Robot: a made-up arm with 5 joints.
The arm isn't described. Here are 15 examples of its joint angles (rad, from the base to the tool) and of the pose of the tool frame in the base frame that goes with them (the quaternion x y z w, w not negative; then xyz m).
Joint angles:
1: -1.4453 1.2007 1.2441 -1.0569 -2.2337
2: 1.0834 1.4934 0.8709 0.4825 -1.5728
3: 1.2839 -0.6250 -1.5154 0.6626 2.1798
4: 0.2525 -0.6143 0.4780 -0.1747 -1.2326
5: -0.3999 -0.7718 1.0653 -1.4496 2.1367
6: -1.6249 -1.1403 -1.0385 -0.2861 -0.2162
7: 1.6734 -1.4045 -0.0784 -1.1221 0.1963
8: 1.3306 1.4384 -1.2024 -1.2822 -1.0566
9: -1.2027 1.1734 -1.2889 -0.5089 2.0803
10: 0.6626 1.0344 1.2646 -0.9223 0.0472
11: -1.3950 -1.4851 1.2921 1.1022 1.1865
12: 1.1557 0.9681 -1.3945 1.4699 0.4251
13: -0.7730 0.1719 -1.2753 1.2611 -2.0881
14: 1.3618 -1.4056 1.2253 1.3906 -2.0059
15: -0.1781 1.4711 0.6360 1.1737 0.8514
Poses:
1: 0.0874 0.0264 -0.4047 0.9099 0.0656 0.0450 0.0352
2: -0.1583 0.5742 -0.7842 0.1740 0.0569 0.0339 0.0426
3: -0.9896 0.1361 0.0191 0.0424 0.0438 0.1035 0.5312
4: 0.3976 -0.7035 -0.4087 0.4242 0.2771 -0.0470 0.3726
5: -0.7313 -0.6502 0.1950 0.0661 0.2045 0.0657 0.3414
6: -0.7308 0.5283 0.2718 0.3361 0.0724 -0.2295 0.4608
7: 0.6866 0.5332 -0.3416 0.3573 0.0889 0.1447 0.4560
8: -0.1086 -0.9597 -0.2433 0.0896 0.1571 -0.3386 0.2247
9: 0.3584 0.8148 -0.4552 0.0211 0.1953 0.3522 0.2933
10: -0.0314 -0.0917 -0.3244 0.9409 0.1171 -0.0302 0.0394
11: 0.0417 -0.3221 0.9023 0.2835 0.0801 0.1136 0.2207
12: -0.1807 -0.1878 -0.3667 0.8931 0.2062 -0.2984 0.2548
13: 0.6449 -0.0751 -0.4794 0.5905 0.2207 0.1597 0.4552
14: -0.0609 0.1686 0.9745 0.1347 0.0942 -0.0945 0.2167
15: 0.2318 0.7181 0.3091 0.5789 0.0628 0.0064 0.0538
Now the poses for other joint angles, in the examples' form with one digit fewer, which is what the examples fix.
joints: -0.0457 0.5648 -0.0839 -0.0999 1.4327
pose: -0.348 -0.440 0.543 0.625 0.403 0.022 0.192
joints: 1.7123 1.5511 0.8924 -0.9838 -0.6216
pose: -0.028 -0.048 -0.927 0.370 0.069 -0.038 -0.009
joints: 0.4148 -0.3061 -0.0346 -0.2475 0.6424
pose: -0.426 -0.772 0.042 0.470 0.284 -0.088 0.432
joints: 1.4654 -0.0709 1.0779 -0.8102 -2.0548
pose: -0.199 0.602 0.756 0.164 0.097 -0.214 0.178
